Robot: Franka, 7 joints.
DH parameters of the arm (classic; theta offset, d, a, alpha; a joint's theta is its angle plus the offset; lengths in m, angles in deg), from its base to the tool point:
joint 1: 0 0.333 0 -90
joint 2: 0 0 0 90
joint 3: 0 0.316 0.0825 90
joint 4: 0 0 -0.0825 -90
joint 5: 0 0.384 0 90
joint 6: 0 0 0.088 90
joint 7: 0 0.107 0 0
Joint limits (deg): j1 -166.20..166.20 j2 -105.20..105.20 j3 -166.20..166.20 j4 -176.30..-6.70 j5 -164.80..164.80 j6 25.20..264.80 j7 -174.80..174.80
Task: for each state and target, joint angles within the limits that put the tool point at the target. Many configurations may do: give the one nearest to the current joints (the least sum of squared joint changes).
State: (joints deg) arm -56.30 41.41 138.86 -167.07 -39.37 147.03 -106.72
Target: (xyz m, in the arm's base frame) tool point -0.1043 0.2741 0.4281
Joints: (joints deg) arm -48.47 59.80 151.15 -173.32 -40.72 150.43 -106.72
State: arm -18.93 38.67 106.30 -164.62 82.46 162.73 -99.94
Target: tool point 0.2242 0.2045 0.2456
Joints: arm -63.15 41.85 112.75 -166.74 89.68 193.87 -99.94
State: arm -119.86 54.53 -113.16 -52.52 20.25 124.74 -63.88
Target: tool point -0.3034 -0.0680 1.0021
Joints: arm -106.22 57.63 -152.50 -71.81 14.21 109.27 -63.88
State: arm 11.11 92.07 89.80 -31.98 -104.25 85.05 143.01
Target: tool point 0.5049 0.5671 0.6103
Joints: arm 23.38 64.81 102.02 -40.52 -102.99 87.52 143.01
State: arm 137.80 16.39 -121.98 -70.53 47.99 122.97 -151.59
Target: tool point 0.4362 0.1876 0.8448
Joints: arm 136.10 26.54 -136.37 -87.36 44.36 112.72 -151.59
